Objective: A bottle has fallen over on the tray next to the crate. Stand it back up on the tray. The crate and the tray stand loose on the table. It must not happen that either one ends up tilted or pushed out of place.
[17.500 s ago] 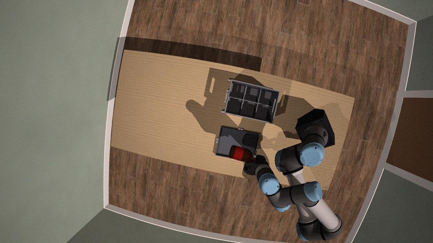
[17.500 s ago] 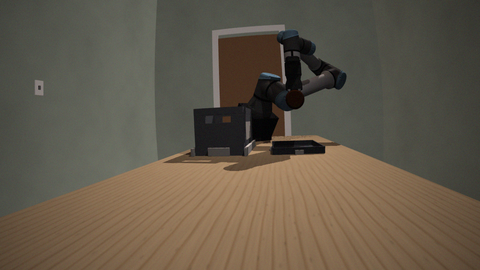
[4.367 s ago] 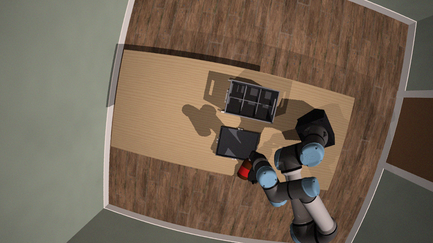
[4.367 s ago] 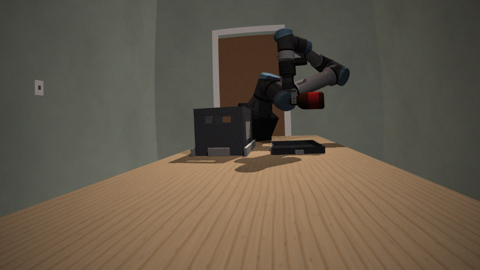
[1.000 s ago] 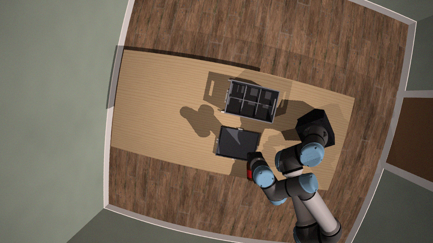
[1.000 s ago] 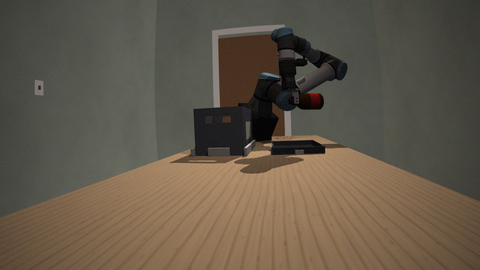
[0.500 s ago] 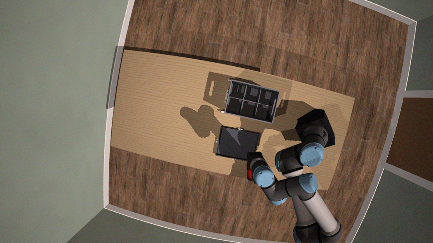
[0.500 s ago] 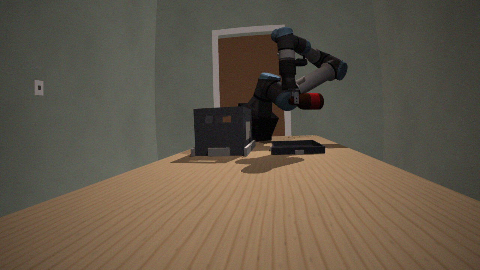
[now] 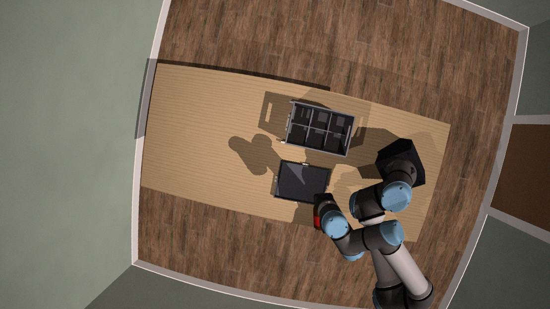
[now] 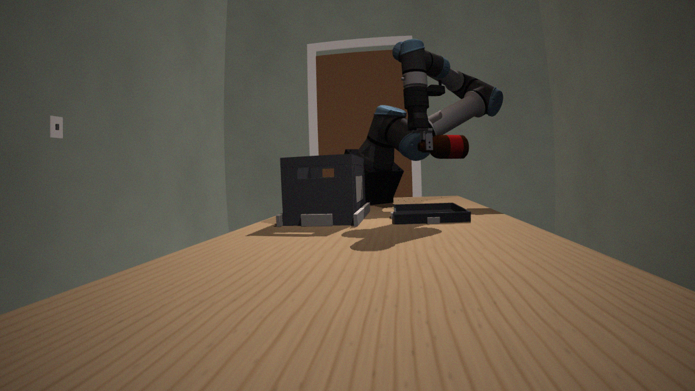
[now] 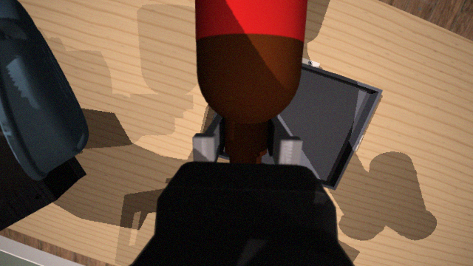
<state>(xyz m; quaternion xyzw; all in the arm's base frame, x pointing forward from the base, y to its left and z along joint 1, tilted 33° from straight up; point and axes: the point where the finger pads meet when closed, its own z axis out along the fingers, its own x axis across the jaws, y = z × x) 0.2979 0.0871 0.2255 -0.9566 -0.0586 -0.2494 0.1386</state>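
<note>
Right now my hand is 10 mm past the bottle, 50 mm to the right of it and 10 mm above it. From my hand the other things lie so: dark crate: 40 mm ahead, 300 mm to the right, 120 mm below; then dark tray: 80 mm ahead, 20 mm to the right, 190 mm below.
</note>
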